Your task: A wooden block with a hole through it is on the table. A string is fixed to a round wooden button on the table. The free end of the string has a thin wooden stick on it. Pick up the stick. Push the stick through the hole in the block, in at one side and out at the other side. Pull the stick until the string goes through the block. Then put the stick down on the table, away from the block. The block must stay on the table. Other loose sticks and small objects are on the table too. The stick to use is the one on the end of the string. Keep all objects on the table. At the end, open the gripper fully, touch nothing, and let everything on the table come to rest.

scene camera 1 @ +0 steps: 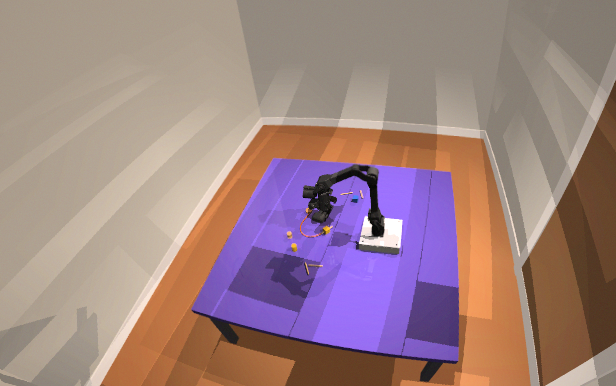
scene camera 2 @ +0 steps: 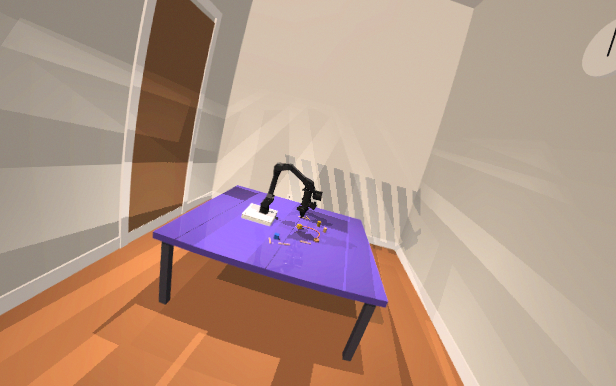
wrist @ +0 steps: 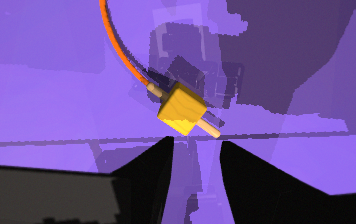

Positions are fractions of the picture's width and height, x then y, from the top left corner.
Scene:
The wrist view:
my gripper: 0.55, 0.65
yellow wooden block: 0.51, 0.49

